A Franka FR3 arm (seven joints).
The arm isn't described. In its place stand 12 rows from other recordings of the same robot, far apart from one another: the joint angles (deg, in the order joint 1, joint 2, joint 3, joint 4, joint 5, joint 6, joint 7), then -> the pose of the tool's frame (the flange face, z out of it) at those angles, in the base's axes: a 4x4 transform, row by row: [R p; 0 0 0 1], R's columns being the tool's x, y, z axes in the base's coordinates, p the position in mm.
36.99, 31.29, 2.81, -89.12, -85.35, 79.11, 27.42 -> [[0.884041, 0.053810, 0.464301, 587.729], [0.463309, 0.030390, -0.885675, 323.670], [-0.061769, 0.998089, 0.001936, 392.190], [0, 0, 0, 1]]
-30.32, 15.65, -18.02, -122.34, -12.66, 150.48, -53.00 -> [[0.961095, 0.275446, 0.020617, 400.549], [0.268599, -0.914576, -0.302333, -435.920], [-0.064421, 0.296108, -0.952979, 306.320], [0, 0, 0, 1]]
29.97, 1.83, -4.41, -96.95, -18.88, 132.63, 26.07 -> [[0.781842, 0.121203, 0.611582, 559.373], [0.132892, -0.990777, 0.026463, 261.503], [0.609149, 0.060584, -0.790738, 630.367], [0, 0, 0, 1]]
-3.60, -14.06, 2.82, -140.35, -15.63, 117.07, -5.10 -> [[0.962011, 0.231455, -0.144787, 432.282], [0.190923, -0.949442, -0.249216, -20.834], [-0.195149, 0.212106, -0.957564, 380.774], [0, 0, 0, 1]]
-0.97, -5.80, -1.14, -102.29, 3.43, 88.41, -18.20 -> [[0.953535, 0.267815, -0.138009, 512.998], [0.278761, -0.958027, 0.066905, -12.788], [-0.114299, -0.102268, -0.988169, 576.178], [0, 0, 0, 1]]
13.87, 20.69, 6.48, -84.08, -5.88, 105.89, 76.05 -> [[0.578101, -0.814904, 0.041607, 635.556], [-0.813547, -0.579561, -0.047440, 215.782], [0.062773, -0.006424, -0.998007, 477.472], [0, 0, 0, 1]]
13.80, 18.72, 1.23, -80.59, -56.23, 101.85, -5.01 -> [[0.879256, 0.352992, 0.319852, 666.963], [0.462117, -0.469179, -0.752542, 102.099], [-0.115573, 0.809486, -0.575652, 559.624], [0, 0, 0, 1]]
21.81, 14.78, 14.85, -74.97, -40.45, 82.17, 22.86 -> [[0.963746, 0.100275, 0.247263, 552.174], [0.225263, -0.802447, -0.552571, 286.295], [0.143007, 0.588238, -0.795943, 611.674], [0, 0, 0, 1]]
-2.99, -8.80, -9.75, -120.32, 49.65, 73.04, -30.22 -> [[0.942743, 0.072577, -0.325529, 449.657], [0.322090, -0.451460, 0.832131, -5.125], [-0.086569, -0.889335, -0.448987, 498.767], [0, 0, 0, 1]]
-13.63, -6.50, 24.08, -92.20, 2.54, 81.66, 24.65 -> [[0.966706, -0.243518, -0.078597, 494.555], [-0.245504, -0.969255, -0.016531, 110.190], [-0.072155, 0.035276, -0.996769, 649.023], [0, 0, 0, 1]]
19.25, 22.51, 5.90, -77.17, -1.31, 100.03, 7.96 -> [[0.956522, 0.291661, 0.000251, 619.578], [0.291606, -0.956357, 0.018660, 275.306], [0.005682, -0.017775, -0.999826, 504.718], [0, 0, 0, 1]]
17.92, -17.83, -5.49, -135.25, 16.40, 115.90, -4.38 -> [[0.984827, 0.157573, -0.072702, 433.230], [0.171605, -0.946614, 0.272900, 110.852], [-0.025818, -0.281236, -0.959291, 448.102], [0, 0, 0, 1]]
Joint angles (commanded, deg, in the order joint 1, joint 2, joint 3, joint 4, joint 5, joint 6, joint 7), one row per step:
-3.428, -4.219, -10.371, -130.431, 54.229, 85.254, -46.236
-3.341, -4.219, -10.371, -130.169, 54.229, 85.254, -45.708
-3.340, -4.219, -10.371, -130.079, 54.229, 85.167, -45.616
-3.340, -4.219, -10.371, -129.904, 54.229, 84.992, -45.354
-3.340, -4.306, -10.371, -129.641, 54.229, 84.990, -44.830
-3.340, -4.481, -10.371, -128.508, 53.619, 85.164, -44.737
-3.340, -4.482, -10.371, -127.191, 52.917, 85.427, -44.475
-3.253, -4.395, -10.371, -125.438, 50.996, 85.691, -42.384
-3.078, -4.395, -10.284, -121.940, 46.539, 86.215, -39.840
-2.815, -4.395, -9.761, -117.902, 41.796, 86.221, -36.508
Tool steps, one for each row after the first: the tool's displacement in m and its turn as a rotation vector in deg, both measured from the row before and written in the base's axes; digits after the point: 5 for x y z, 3 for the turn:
0.00117, 0.00038, 0.00175, -0.171, 0.214, -0.133
0.00024, 0.00004, 0.00065, 0.012, 0.033, 0.020
0.00045, 0.00007, 0.00127, 0.009, 0.141, 0.006
0.00103, -0.00029, 0.00246, -0.174, 0.124, -0.218
0.00418, -0.00209, 0.00818, -0.887, -1.158, 0.176
0.00508, -0.00251, 0.00801, -1.083, -1.041, 0.075
0.00550, -0.00344, 0.00886, -2.544, 0.426, -0.081
0.00964, -0.00689, 0.01901, -5.373, -0.708, 0.707
0.00983, -0.00264, 0.02365, -5.793, -0.443, 0.749

